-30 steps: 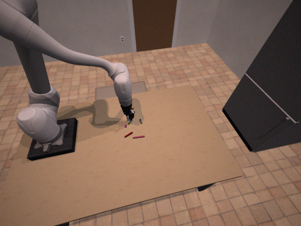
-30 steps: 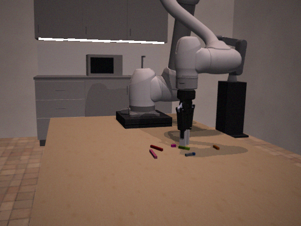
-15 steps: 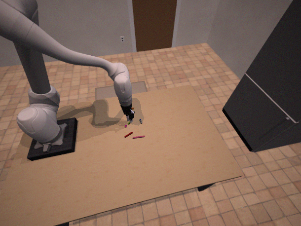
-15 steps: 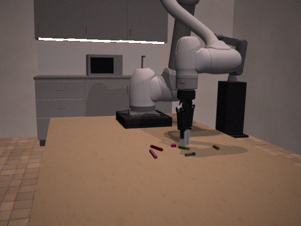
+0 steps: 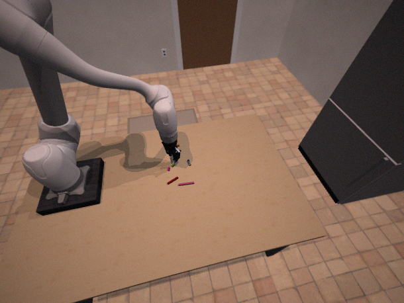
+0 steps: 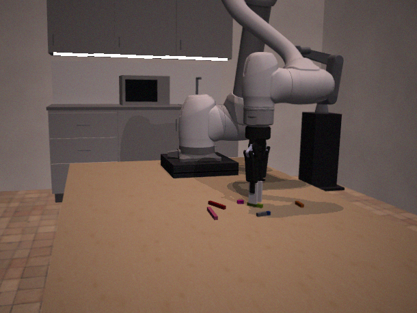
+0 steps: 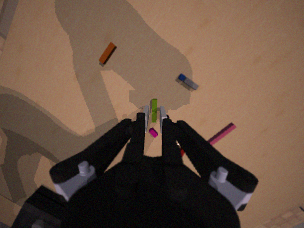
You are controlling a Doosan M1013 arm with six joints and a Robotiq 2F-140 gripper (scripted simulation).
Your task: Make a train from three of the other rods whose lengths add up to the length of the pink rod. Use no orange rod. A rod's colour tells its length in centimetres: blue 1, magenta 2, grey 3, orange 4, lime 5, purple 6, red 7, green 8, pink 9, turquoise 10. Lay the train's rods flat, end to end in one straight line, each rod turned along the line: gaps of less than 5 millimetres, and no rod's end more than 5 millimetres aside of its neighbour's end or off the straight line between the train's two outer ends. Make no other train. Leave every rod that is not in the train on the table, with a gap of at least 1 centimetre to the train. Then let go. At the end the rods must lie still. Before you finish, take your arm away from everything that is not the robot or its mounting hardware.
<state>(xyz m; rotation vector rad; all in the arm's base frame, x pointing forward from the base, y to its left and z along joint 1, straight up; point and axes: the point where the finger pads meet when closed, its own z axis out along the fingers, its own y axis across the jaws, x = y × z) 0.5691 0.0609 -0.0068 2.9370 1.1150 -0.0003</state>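
My gripper is now 4 cm above the lime rod. The rest, counted from my hand: magenta rod 4 cm behind, 3 cm to the right, 4 cm below; grey rod 9 cm ahead, 1 cm to the right, 4 cm below; blue rod 9 cm ahead, 1 cm to the left, 4 cm below.
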